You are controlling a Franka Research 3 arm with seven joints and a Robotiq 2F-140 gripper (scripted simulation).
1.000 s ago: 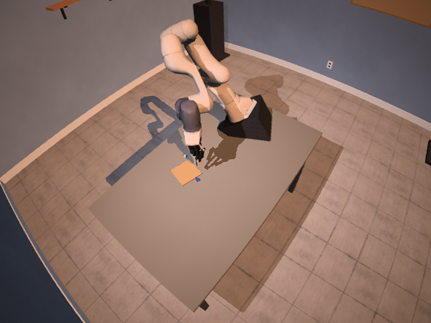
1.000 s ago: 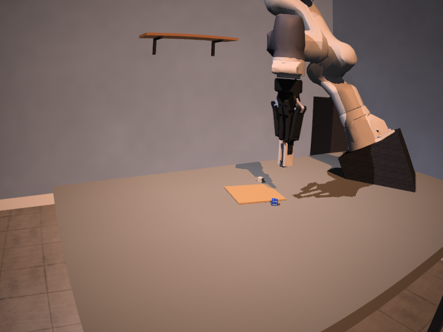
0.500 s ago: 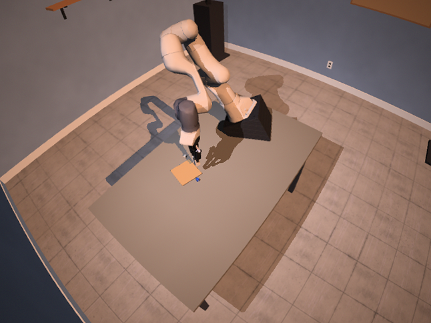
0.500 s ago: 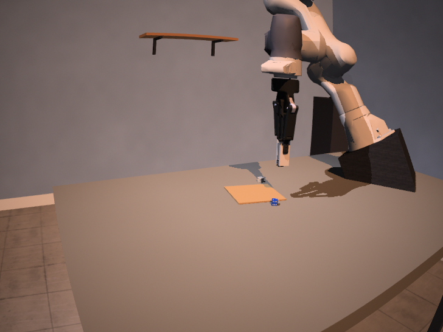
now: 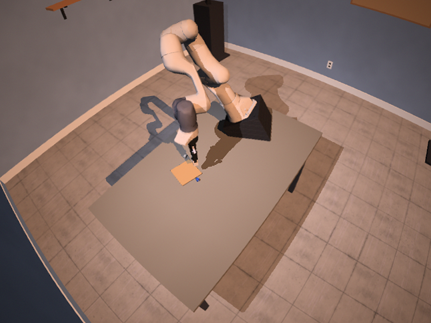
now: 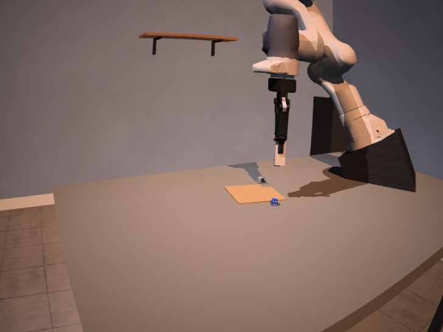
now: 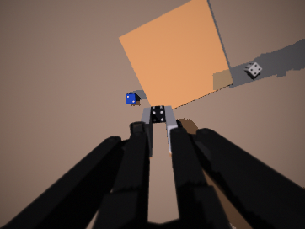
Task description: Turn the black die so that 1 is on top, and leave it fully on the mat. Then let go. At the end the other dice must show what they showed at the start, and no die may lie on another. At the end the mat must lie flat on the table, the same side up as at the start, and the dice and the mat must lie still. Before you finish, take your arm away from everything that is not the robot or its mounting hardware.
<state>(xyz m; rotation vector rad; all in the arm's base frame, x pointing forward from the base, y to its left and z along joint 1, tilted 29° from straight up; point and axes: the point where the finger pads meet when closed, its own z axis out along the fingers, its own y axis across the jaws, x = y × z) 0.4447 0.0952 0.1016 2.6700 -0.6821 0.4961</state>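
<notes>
Now: hand 30 mm short of the orange mat, 60 mm to the left of it and 130 mm above it. The rest, counted from my hand: black die: 30 mm below; then blue die: 30 mm ahead, 30 mm to the left, 130 mm below; then white die: 50 mm behind, 150 mm to the right, 130 mm below.
</notes>
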